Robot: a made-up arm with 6 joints. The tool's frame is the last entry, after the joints. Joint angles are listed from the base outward. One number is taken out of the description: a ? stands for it. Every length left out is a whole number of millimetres.
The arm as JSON. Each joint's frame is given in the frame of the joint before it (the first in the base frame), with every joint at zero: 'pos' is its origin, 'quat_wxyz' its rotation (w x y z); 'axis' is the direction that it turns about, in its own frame. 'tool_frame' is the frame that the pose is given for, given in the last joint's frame.
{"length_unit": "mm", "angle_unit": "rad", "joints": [
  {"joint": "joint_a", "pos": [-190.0, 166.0, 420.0], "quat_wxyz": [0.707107, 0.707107, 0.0, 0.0], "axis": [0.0, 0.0, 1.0]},
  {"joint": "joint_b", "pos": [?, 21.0, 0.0], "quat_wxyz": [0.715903, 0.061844, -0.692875, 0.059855], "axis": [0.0, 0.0, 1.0]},
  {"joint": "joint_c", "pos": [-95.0, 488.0, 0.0], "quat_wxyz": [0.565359, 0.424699, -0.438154, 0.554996], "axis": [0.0, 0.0, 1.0]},
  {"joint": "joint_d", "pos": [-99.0, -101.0, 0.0], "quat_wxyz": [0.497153, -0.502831, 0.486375, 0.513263], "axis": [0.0, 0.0, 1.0]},
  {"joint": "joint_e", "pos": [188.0, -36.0, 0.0], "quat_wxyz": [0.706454, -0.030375, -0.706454, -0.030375], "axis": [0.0, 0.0, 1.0]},
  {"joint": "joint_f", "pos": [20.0, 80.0, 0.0], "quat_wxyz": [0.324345, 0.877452, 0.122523, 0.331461], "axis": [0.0, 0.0, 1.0]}
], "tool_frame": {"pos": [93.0, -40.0, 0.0], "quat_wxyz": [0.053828, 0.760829, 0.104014, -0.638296]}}
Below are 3 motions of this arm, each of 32 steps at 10 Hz.
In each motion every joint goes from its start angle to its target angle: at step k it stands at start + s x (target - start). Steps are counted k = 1, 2, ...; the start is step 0. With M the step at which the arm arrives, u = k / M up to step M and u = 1 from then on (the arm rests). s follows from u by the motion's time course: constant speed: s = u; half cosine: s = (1 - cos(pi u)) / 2; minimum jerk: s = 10 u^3 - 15 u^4 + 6 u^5.
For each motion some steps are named. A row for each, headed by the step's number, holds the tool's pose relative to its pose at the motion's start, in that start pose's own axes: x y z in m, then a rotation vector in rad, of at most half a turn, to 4 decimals.
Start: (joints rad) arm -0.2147 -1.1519 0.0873 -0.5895 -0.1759 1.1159
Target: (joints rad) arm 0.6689 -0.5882 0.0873 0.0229 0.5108 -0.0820
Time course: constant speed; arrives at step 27
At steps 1, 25, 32:
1: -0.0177 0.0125 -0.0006 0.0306 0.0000 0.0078
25: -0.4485 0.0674 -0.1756 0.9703 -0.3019 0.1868
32: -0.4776 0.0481 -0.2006 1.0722 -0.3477 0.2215

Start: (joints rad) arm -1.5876 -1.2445 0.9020 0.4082 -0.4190 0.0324
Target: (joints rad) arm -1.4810 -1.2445 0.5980 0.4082 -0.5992 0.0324
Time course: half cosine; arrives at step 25
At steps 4, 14, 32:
4: -0.0048 -0.0010 -0.0064 -0.0284 0.0094 0.0196
14: -0.0463 -0.0191 -0.0592 -0.2749 0.0887 0.1842
32: -0.0773 -0.0444 -0.0954 -0.4666 0.1476 0.3052

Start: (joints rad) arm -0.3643 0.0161 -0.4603 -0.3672 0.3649 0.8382
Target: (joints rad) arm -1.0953 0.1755 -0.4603 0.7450 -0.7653 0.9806
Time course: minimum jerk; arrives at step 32
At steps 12, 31, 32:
12: 0.1023 0.1041 -0.0640 -0.5725 0.2220 -0.0770
31: 0.3545 0.2320 -0.2653 -1.6361 1.4563 0.0975
32: 0.3546 0.2321 -0.2654 -1.6363 1.4570 0.0977

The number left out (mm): 175.0
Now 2 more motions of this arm.
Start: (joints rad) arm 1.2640 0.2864 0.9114 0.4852 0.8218 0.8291
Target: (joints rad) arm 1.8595 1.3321 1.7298 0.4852 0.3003 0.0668
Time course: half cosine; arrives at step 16
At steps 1, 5, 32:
1: 0.0030 -0.0062 0.0008 0.0183 0.0066 0.0044
5: 0.0792 -0.1424 -0.0012 0.4277 0.1640 0.0880
32: 0.3452 -0.4870 -0.3567 1.9802 0.8439 0.1010

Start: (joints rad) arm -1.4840 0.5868 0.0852 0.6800 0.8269 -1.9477
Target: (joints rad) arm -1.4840 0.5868 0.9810 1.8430 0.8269 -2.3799
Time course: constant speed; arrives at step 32
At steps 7, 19, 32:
7: 0.0662 -0.0281 -0.0011 -0.0782 -0.1970 0.2043
19: 0.1992 -0.0602 0.0483 -0.2590 -0.5421 0.4905
32: 0.3199 -0.0712 0.1796 -0.5196 -0.9135 0.6784

